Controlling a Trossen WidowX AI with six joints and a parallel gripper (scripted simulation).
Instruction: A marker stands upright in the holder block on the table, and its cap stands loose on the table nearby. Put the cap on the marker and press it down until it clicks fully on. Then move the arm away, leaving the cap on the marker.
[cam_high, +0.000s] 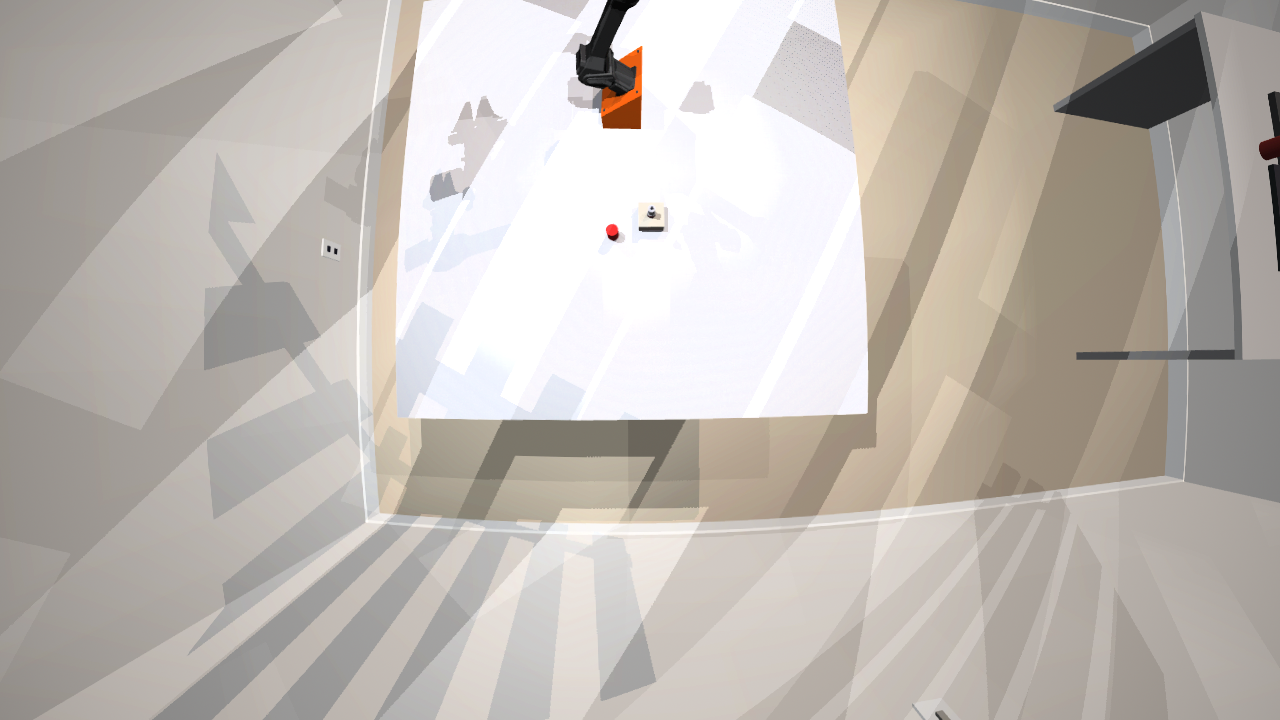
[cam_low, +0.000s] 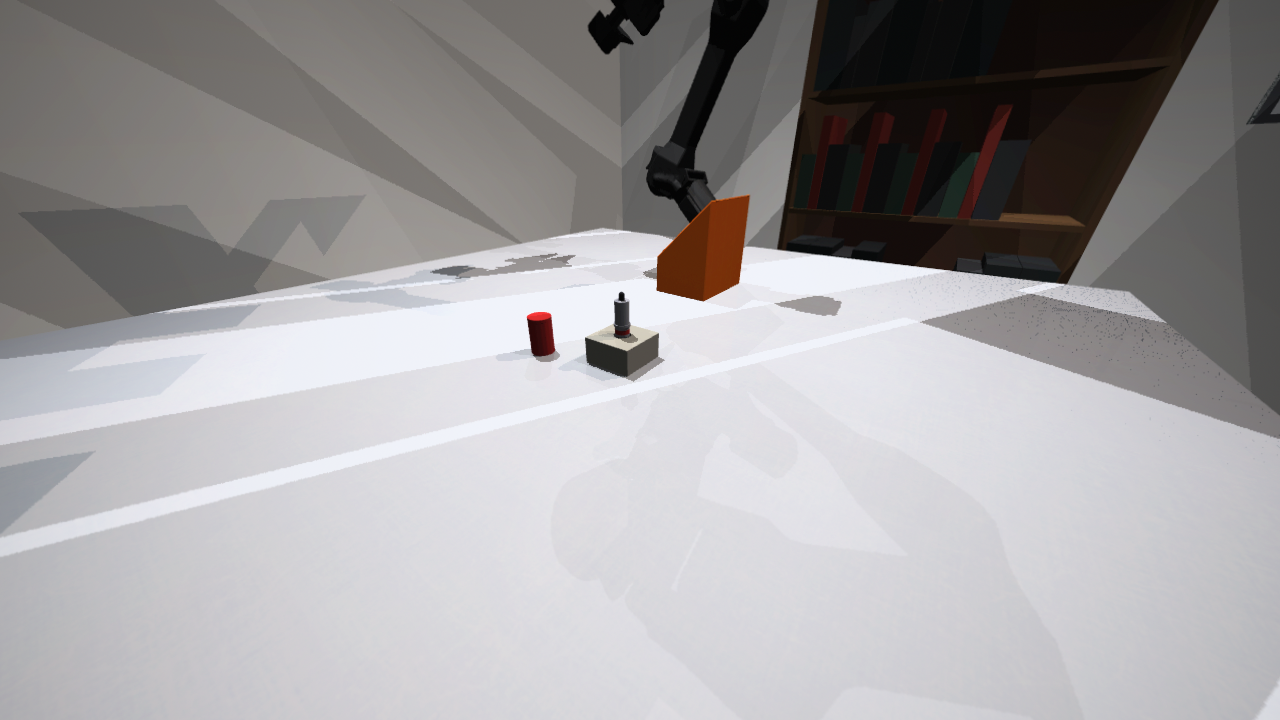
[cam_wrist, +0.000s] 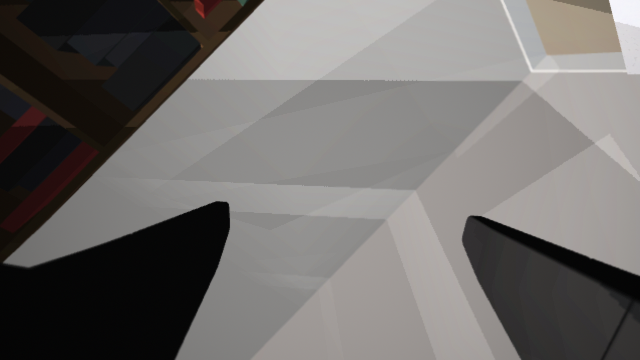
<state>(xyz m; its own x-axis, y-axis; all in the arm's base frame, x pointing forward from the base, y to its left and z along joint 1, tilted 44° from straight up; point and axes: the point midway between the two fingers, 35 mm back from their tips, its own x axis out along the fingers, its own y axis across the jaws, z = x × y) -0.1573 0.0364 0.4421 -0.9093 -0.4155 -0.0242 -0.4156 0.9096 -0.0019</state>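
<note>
Right now my gripper tip is 54 cm short of the red cap, 28 cm to the right of it and 45 cm above it. Round my gripper tip: holder block: 49 cm ahead, 38 cm to the left, 46 cm below.
</note>
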